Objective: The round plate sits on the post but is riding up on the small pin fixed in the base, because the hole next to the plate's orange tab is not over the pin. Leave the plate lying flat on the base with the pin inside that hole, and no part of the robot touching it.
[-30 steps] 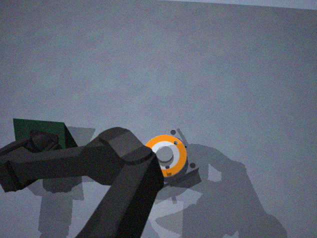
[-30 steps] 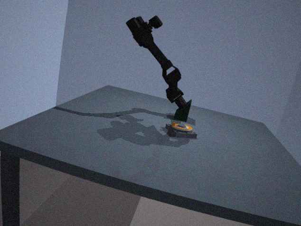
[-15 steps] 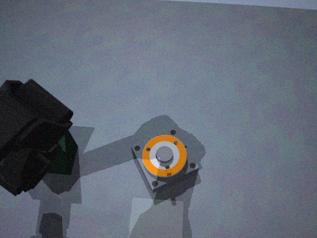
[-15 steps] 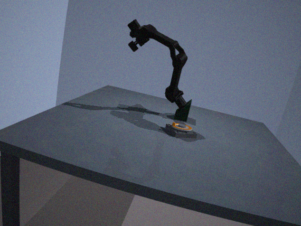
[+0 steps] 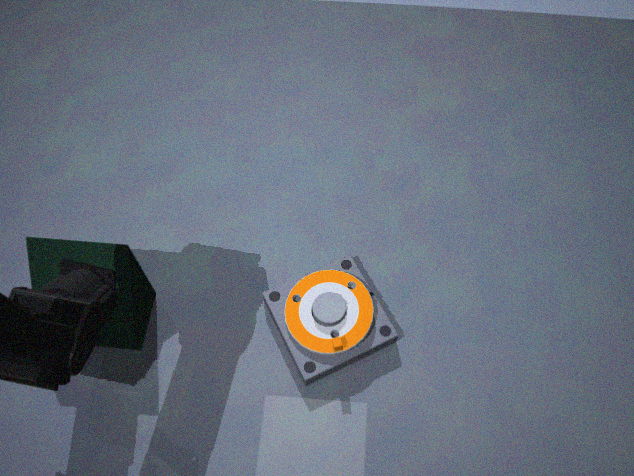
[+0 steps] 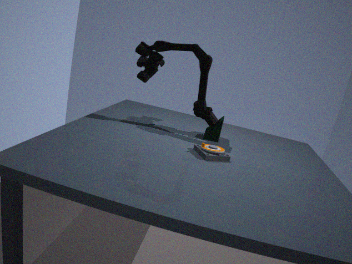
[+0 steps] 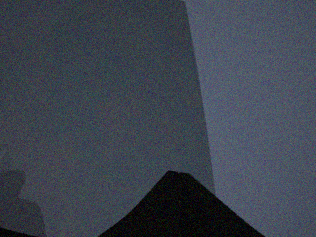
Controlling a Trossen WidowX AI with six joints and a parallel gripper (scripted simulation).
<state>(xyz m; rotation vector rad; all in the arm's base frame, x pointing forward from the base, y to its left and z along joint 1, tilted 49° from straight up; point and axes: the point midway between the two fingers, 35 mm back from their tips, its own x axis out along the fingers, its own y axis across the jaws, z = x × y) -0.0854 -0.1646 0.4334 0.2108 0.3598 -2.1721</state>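
Right now the round plate is 37 cm ahead of my gripper tip, 47 cm to the left of it and 19 cm below it. Also, from my gripper tip: grey square base (36 cm ahead, 49 cm to the left, 20 cm below).
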